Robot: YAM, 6 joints.
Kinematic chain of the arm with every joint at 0, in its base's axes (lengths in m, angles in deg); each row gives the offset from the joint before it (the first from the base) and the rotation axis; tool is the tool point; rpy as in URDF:
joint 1: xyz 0 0 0.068 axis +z
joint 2: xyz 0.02 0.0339 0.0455 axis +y
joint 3: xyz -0.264 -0.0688 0 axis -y
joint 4: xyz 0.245 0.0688 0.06 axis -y
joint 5: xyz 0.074 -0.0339 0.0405 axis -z
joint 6: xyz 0.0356 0 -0.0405 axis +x
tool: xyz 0 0 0 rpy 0 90 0
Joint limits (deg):
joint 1: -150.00..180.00
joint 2: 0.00..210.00
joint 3: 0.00..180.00
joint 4: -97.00..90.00
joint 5: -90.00..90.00
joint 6: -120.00..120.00
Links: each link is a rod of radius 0.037 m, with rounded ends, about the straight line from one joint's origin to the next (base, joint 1, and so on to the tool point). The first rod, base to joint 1, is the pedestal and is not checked.
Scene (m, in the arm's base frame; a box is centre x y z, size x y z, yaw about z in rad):
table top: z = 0
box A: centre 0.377 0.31 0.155 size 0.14 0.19 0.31 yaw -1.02
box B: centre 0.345 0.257 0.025 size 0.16 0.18 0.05 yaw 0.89
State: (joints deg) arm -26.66 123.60 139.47 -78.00 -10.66 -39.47
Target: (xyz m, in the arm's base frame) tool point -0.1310 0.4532 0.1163
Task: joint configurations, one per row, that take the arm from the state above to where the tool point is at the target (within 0.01 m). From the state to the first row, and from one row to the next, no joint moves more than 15 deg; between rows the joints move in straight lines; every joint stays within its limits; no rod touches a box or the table.
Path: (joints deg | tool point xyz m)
1: -13.64 125.03 142.85 -71.90 -11.23 -39.47 | 0.4393 -0.0995 0.3736
2: -0.61 126.46 146.24 -65.79 -11.80 -39.47 | 0.4628 0.0024 0.3869
3: 12.41 127.88 149.62 -59.69 -12.36 -39.47 | 0.4605 0.1091 0.4015
4: 25.43 129.31 153.00 -53.58 -12.93 -39.47 | 0.4316 0.2141 0.4170
5: 38.45 130.74 156.38 -47.48 -13.50 -39.47 | 0.3770 0.3100 0.4332
6: 51.70 133.99 150.15 -53.72 -14.67 -39.47 | 0.3077 0.4042 0.3632
7: 64.95 137.24 143.92 -59.97 -15.85 -39.47 | 0.2092 0.4706 0.2941
8: 78.19 140.50 137.69 -66.22 -17.02 -39.47 | 0.0942 0.5014 0.2285
9: 91.44 143.75 131.45 -72.46 -18.19 -39.47 | -0.0235 0.4945 0.1687
10: 104.69 147.00 125.22 -78.71 -19.36 -39.47 | -0.1310 0.4532 0.1163

